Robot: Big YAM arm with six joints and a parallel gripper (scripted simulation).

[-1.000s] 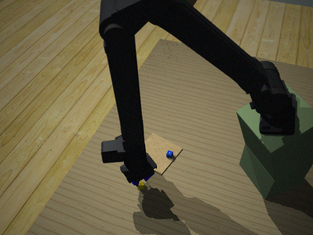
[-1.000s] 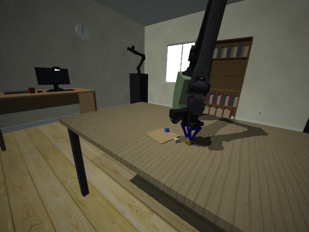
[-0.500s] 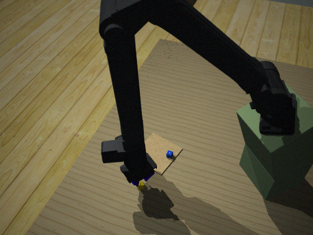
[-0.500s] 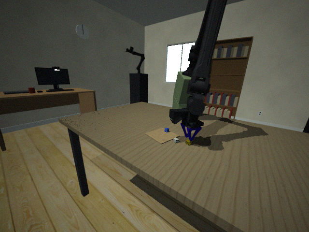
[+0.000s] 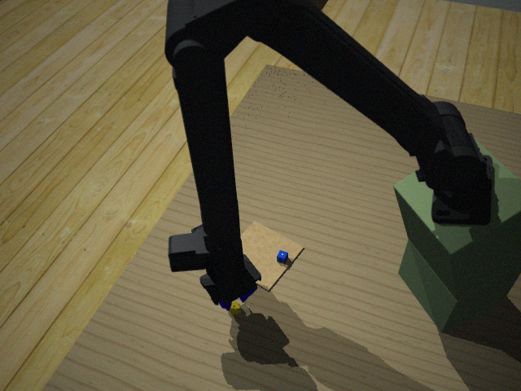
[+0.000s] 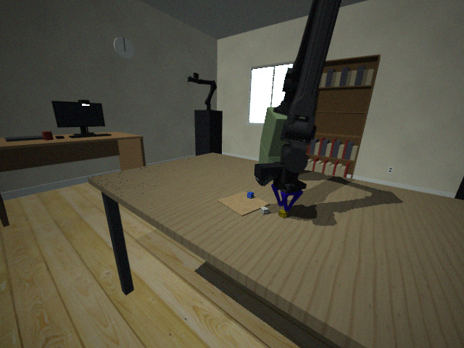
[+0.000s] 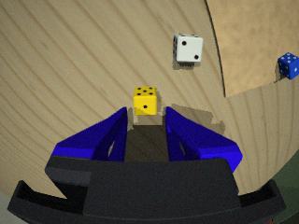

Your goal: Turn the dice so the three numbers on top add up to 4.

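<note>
The yellow die lies 3 cm below my hand. The rest, counted from my hand: tan mat: 15 cm to the right, 3 cm below; then blue die: 5 cm behind, 15 cm to the right, 2 cm below; then white die: 2 cm ahead, 6 cm to the right, 3 cm below.
</note>
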